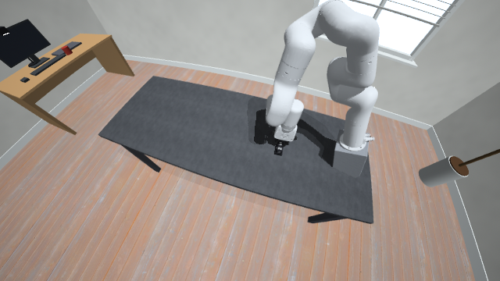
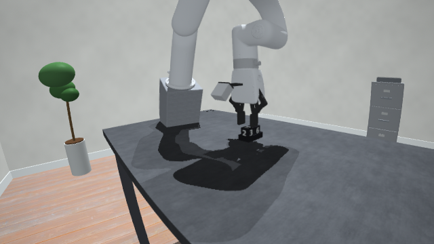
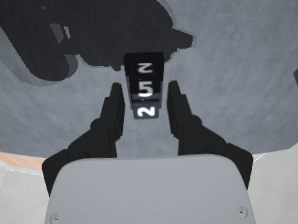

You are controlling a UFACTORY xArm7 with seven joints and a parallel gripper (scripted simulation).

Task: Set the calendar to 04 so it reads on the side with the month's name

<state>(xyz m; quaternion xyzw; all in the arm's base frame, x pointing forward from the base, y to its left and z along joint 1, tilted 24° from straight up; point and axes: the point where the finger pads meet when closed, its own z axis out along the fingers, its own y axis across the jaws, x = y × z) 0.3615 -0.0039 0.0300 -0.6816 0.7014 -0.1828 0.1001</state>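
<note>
My gripper is now 4 cm above the black number cube and 3 cm to the right of it. The rest, counted from my hand: black calendar tray 6 cm below, 2 cm to the left.
</note>
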